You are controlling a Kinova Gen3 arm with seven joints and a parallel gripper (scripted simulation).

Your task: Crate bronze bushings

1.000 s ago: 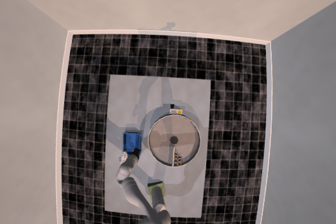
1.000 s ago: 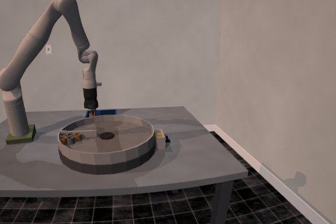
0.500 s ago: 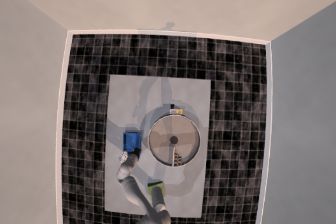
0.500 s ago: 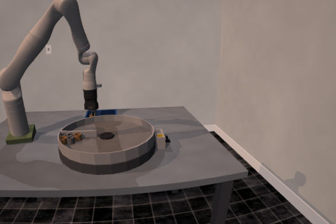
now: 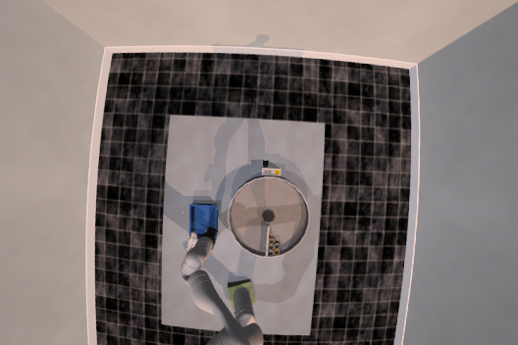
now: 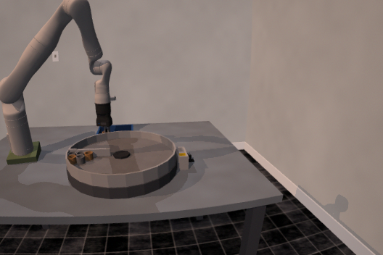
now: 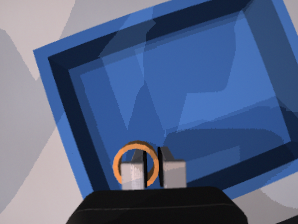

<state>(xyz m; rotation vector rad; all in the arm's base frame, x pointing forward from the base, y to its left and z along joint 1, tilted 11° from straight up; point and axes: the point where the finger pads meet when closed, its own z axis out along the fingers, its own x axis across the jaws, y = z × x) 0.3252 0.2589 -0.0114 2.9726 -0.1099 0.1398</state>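
My hand is 4 cm to the right of the blue crate, 3 cm short of it and 2 cm above it. Round my hand: round turning table 29 cm to the right, 15 cm ahead, 1 cm above.
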